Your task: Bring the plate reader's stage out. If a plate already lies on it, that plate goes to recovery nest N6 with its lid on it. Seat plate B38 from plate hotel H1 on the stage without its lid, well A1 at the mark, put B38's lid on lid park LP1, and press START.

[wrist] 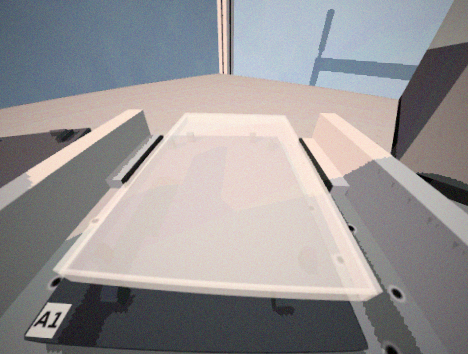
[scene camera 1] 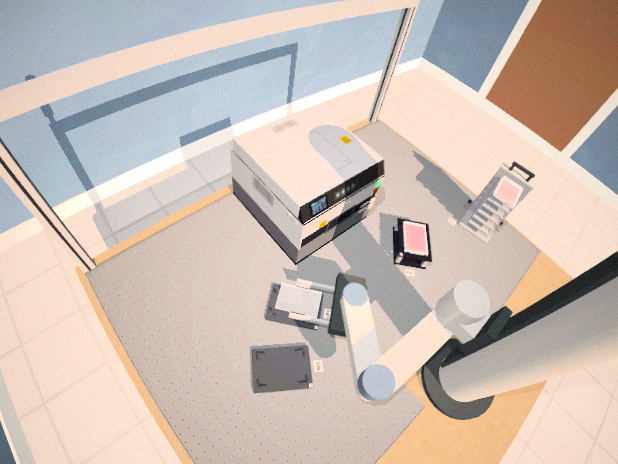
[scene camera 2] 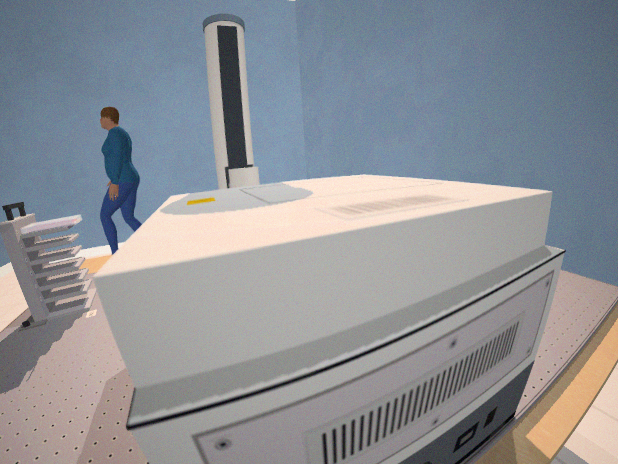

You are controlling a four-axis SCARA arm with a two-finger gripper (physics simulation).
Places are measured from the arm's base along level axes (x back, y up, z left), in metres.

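Where they show: gripper, fingertip midpoint: [wrist: 230,127] [scene camera 1: 293,297]; arm's base, origin of the base link: [scene camera 1: 457,378].
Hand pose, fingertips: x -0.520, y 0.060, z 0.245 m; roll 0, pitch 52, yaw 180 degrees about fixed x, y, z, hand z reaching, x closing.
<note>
Things, the pixels of their top centre, and the offset from my fingertips. "spot": a spot on its surface instead.
- dark flat nest, middle of its top: [wrist: 214,173] [scene camera 1: 295,304] dx +0.016, dy -0.027, dz +0.001 m
- second dark nest, middle of its top: [scene camera 1: 282,368] dx +0.138, dy -0.029, dz +0.151 m
- plate with a pink top, middle of its top: [scene camera 1: 416,236] dx +0.101, dy +0.027, dz -0.479 m
- reader, middle of its top: [scene camera 2: 318,188] [scene camera 1: 310,148] dx -0.281, dy +0.238, dz -0.274 m
- pink-topped plate, middle of its top: [scene camera 2: 52,220] [scene camera 1: 509,190] dx +0.227, dy +0.195, dz -0.803 m
- green button, surface spot: [scene camera 1: 378,184] spot: dx -0.091, dy +0.153, dz -0.426 m
My gripper [scene camera 1: 301,300] [wrist: 230,127] is shut on a clear, empty lid [scene camera 1: 295,303] [wrist: 215,220], gripping it by its two long sides. The lid is level, low over a dark flat nest [scene camera 1: 271,311] [wrist: 200,325] with an A1 mark at its near left corner; whether they touch is not clear. A second dark nest [scene camera 1: 281,369] lies bare beside it. A plate with a pink top [scene camera 1: 416,237] sits on a black stand in front of the reader [scene camera 1: 270,160] [scene camera 2: 300,300]. Another pink-topped plate [scene camera 1: 508,191] is on top of the hotel [scene camera 1: 501,174] [scene camera 2: 25,280]. Name tags are unreadable.
The reader's tall box stands behind the nests, with a green button [scene camera 1: 378,184] above a red one at its front right corner. The arm's column [scene camera 1: 530,340] [scene camera 2: 232,100] stands at the right in scene camera 1. A person [scene camera 2: 119,165] is in the background.
</note>
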